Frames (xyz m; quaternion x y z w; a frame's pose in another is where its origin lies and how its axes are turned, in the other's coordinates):
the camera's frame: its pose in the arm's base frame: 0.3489 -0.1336 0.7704 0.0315 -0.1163 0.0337 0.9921
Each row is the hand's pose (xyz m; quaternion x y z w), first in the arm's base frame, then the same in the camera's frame.
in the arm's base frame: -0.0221 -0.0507 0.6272 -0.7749 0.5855 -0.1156 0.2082
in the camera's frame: -0.3885 0.1022 -0.0600 -0.7691 0.6276 -0.0500 0.1102
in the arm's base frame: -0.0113 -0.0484 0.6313 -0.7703 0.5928 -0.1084 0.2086
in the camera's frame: -0.3770 0.1040 -0.0587 -0.7634 0.6349 -0.0437 0.1101
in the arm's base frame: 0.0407 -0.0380 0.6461 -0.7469 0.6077 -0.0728 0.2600
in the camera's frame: -0.3224 0.1113 -0.0569 -0.7372 0.6560 -0.0133 0.1613
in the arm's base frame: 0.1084 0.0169 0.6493 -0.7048 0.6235 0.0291 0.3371
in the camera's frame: -0.2527 0.1611 -0.0732 -0.6855 0.6825 0.0798 0.2407
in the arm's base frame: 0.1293 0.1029 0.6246 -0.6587 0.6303 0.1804 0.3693
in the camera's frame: -0.2330 0.2438 -0.1080 -0.6229 0.6961 0.2233 0.2784
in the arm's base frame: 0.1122 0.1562 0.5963 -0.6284 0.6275 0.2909 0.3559
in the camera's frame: -0.2531 0.2966 -0.1353 -0.5797 0.6943 0.3300 0.2701
